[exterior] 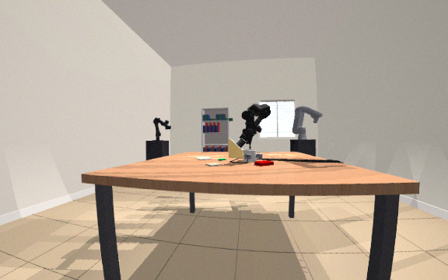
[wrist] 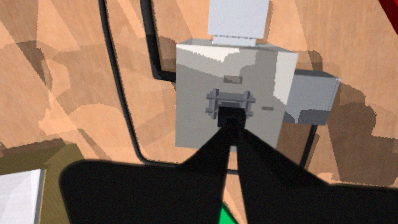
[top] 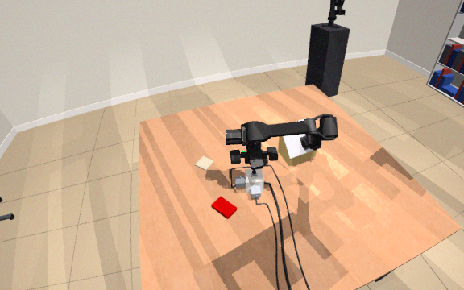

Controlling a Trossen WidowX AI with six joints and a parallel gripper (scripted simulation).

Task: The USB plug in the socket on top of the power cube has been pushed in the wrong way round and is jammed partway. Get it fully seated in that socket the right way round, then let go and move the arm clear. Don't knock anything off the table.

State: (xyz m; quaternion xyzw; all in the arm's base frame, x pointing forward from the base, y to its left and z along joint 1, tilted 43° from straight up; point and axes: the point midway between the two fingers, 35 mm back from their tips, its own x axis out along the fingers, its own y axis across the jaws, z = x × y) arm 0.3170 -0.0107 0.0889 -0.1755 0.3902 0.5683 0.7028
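Now: gripper tip 20 mm above the black USB plug. The rest, counted from my gripper tip: green piece: 190 mm to the right, 110 mm below, 50 mm behind; red block: 170 mm ahead, 100 mm below, 60 mm to the left; USB socket: 40 mm below.
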